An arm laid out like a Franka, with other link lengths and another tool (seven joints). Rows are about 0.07 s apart.
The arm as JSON. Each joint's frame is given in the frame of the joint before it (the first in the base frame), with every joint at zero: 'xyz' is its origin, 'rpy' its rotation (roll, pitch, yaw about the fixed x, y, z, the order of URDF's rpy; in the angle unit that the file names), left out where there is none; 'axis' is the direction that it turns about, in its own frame. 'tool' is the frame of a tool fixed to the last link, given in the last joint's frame.
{
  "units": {
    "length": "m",
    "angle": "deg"
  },
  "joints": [
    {
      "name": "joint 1",
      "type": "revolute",
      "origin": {
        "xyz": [
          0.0,
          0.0,
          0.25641
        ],
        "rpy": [
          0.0,
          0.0,
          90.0
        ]
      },
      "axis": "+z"
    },
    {
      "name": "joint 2",
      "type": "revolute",
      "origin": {
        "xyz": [
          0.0,
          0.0,
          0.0
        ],
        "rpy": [
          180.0,
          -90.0,
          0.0
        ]
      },
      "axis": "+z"
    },
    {
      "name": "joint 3",
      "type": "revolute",
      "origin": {
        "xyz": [
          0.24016,
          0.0,
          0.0
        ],
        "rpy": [
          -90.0,
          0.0,
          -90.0
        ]
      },
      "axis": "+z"
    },
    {
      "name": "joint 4",
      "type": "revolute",
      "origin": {
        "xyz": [
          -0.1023,
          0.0,
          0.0
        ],
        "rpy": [
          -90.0,
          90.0,
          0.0
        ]
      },
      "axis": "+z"
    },
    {
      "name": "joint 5",
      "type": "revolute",
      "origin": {
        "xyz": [
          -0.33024,
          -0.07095,
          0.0
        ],
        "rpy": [
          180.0,
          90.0,
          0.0
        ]
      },
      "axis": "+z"
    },
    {
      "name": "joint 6",
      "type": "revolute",
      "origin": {
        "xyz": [
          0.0,
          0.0,
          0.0
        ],
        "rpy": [
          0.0,
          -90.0,
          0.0
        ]
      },
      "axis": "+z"
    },
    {
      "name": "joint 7",
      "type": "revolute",
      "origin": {
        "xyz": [
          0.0,
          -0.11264,
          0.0
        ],
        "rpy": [
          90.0,
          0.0,
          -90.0
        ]
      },
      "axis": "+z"
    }
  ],
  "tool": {
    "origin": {
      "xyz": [
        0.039,
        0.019,
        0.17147
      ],
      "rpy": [
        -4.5,
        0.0,
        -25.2
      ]
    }
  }
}
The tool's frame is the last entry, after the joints.
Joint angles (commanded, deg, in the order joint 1, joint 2, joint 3, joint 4, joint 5, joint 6, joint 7), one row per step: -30.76 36.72 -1.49 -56.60 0.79 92.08 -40.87; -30.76 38.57 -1.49 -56.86 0.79 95.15 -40.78; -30.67 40.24 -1.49 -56.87 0.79 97.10 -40.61; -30.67 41.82 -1.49 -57.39 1.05 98.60 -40.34; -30.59 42.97 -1.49 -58.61 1.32 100.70 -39.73; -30.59 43.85 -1.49 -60.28 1.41 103.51 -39.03; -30.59 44.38 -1.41 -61.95 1.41 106.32 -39.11; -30.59 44.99 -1.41 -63.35 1.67 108.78 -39.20; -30.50 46.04 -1.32 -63.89 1.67 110.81 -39.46; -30.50 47.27 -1.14 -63.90 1.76 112.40 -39.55; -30.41 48.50 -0.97 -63.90 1.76 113.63 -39.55; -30.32 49.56 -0.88 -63.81 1.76 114.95 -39.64; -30.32 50.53 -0.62 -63.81 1.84 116.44 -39.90; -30.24 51.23 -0.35 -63.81 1.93 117.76 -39.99; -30.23 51.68 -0.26 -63.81 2.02 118.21 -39.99; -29.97 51.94 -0.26 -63.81 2.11 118.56 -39.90
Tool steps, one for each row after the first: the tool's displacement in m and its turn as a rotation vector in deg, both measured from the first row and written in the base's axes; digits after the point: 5 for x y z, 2 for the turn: 0.00736 -0.00470 -0.01713 -0.54 -0.79 -0.09; 0.01243 -0.00667 -0.03300 -0.72 -1.00 -0.16; 0.01455 -0.00754 -0.05339 -0.22 -0.61 -0.48; 0.01668 -0.00768 -0.07280 0.11 -0.50 -1.09; 0.01832 -0.00948 -0.09080 0.02 -0.74 -1.85; 0.02033 -0.01012 -0.10434 -0.27 -1.28 -1.76; 0.02160 -0.01060 -0.11744 -0.31 -1.78 -1.79; 0.02424 -0.00980 -0.13000 -0.51 -2.17 -1.40; 0.02685 -0.00910 -0.14151 -0.53 -2.56 -1.24; 0.02880 -0.00699 -0.15395 -0.44 -2.61 -1.06; 0.03104 -0.00596 -0.16320 -0.58 -2.94 -0.84; 0.03385 -0.00429 -0.17154 -0.63 -3.51 -0.47; 0.03730 -0.00181 -0.17684 -0.71 -4.18 -0.20; 0.03783 -0.00080 -0.18137 -0.59 -4.25 -0.19; 0.03968 0.00203 -0.18373 -0.56 -4.37 -0.07
